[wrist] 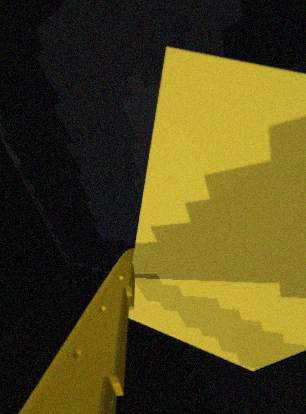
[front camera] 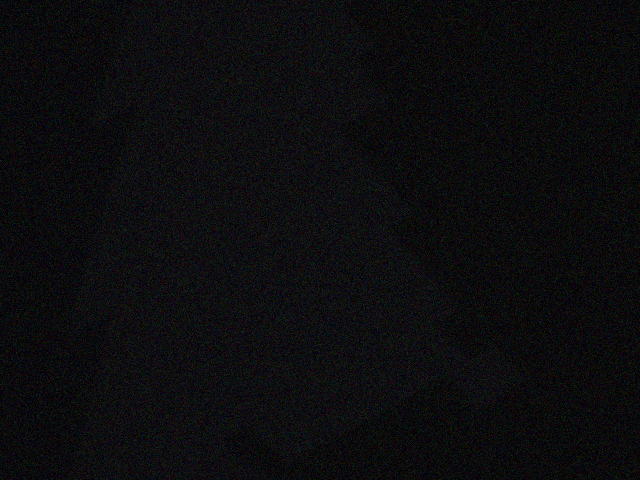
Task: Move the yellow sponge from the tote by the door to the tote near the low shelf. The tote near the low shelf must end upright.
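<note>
The yellow sponge (wrist: 215, 210) fills the right half of the wrist view, very near the camera, as a large block with stepped shadows. Its right end runs out of the picture. My gripper's notched jaw shows at the lower left, its tip against the sponge's left side. The moving jaw does not show; it is out of the picture or hidden by the sponge. My gripper looks shut on the sponge, though its far side is hidden. The front camera view is almost black. Neither tote can be made out for certain.
Dim dark grey surfaces with stepped shadow edges lie behind the sponge in the wrist view, with a faint thin edge line at the left. Faint dark grey shapes show in the front camera view, too dark to name.
</note>
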